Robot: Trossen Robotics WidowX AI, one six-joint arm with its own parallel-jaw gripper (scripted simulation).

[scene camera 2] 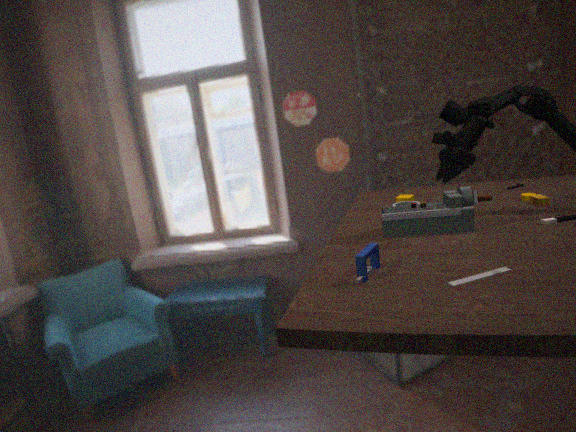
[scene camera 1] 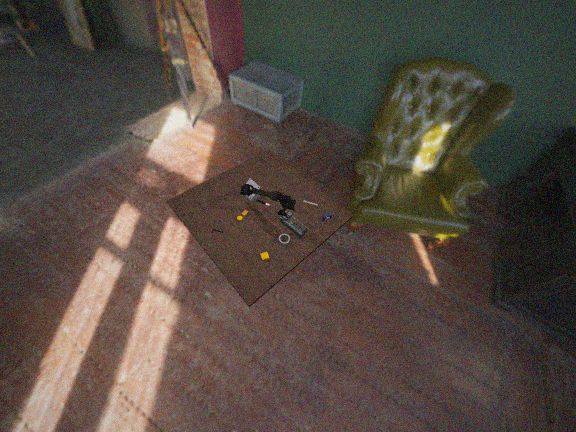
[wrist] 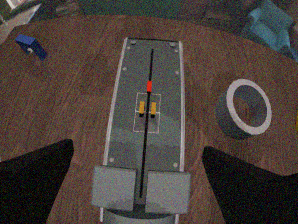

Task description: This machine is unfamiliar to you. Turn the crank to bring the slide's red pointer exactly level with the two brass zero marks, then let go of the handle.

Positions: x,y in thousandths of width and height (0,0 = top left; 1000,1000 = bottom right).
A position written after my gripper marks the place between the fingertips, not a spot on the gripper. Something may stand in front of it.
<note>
My gripper (scene camera 2: 765,420) is open, holding nothing. Also in view: a crank machine (scene camera 2: 791,497).
My gripper is seen too in the wrist view (wrist: 468,676). The crank machine shows as well in the wrist view (wrist: 482,752).
</note>
